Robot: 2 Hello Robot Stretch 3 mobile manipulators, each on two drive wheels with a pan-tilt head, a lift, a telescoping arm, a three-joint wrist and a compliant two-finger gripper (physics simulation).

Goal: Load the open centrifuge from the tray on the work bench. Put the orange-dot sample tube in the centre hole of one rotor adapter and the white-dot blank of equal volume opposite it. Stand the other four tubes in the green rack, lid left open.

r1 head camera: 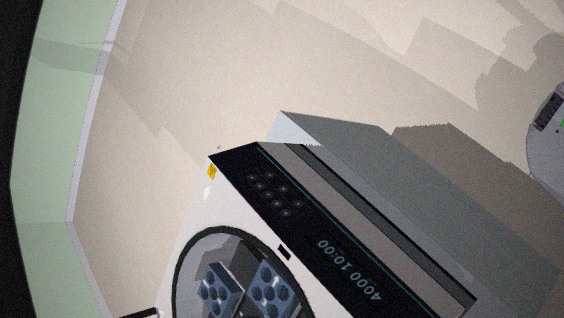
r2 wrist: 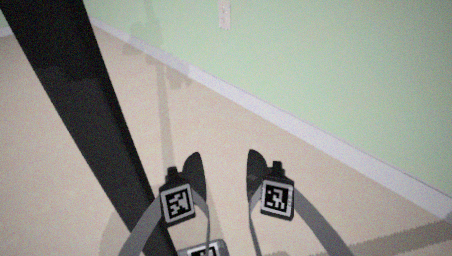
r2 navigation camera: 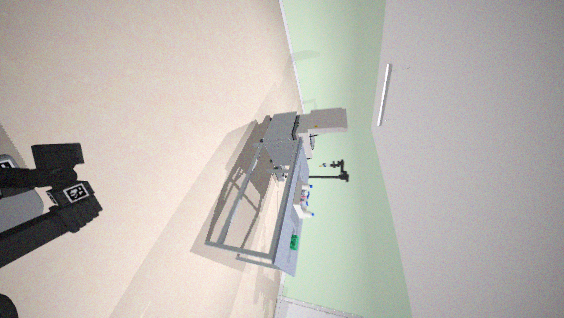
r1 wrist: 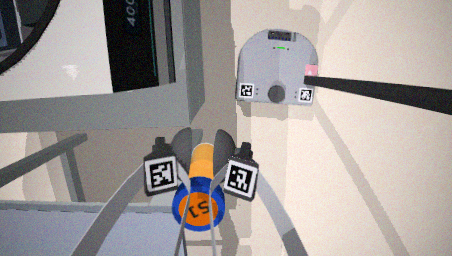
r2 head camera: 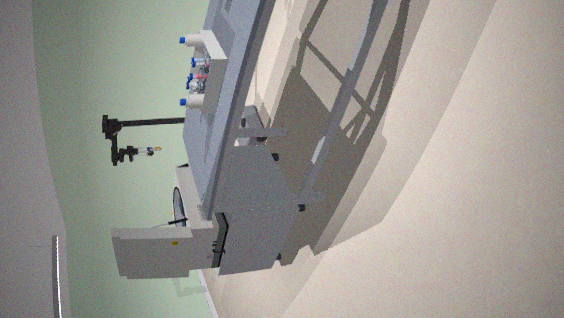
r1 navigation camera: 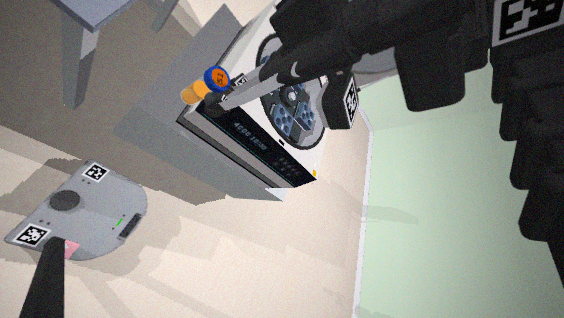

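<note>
r1's gripper (r1 navigation camera: 227, 95) (r1 wrist: 203, 152) is shut on the orange-dot tube (r1 navigation camera: 217, 79) (r1 wrist: 198, 207) (r2 head camera: 157, 148), blue-capped and marked S1. In the r1 navigation view it hangs over the control-panel side of the open centrifuge (r1 head camera: 190, 212) (r1 navigation camera: 296, 156) (r1 wrist: 75, 50), outside the rotor bowl. Blue rotor adapters (r1 head camera: 270, 290) (r1 navigation camera: 283, 120) with round holes show in the bowl. The tray (r2 head camera: 217, 57) on the work bench (r2 head camera: 197, 147) holds blue-capped tubes; the white-dot blank cannot be told apart. The green rack (r2 navigation camera: 295, 242) stands on the bench. r2's gripper (r2 wrist: 226, 175) is open and empty, above the floor.
r1's base (r1 navigation camera: 100, 210) (r1 wrist: 277, 65) stands on the floor beside the centrifuge's cabinet. The raised centrifuge lid (r2 head camera: 155, 255) (r2 navigation camera: 330, 120) stands at the bench's end. White bottles (r2 head camera: 195, 101) stand in the tray. r2's black mast (r2 wrist: 85, 100) is left of its gripper; a wall (r2 wrist: 350, 65) is beyond.
</note>
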